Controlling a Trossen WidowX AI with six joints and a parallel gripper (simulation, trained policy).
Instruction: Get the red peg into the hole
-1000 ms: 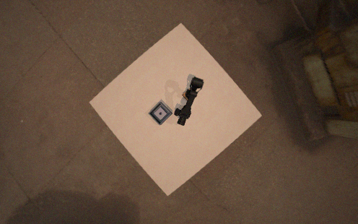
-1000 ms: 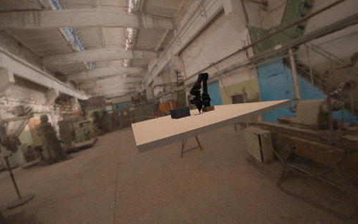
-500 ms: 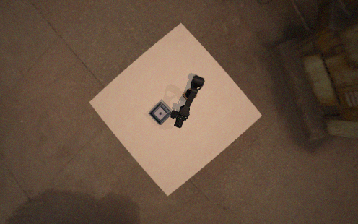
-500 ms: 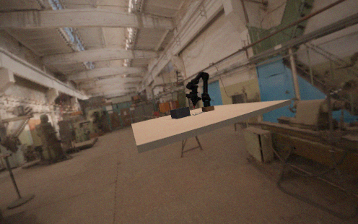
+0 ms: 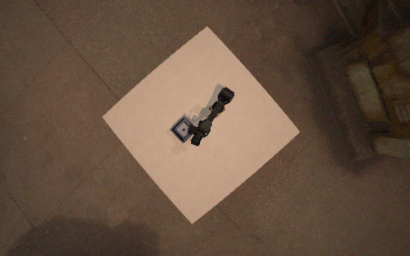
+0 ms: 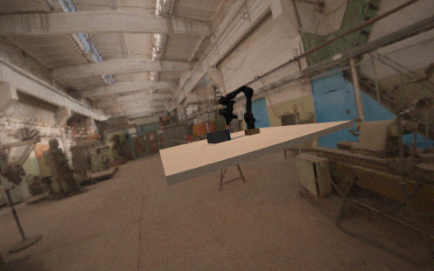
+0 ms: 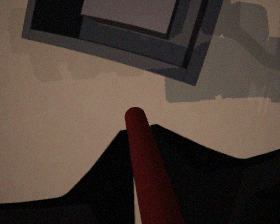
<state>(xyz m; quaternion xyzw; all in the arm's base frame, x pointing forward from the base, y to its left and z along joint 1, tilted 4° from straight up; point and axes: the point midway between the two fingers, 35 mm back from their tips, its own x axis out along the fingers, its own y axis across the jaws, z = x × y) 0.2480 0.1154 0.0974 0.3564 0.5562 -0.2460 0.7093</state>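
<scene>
My gripper tip is now 9 cm to the left of the plate, 9 cm above it and 8 cm short of it. Round my gripper tip: red peg 2 cm above, 1 cm behind; box 11 cm below, 9 cm to the right, 8 cm ahead.
</scene>
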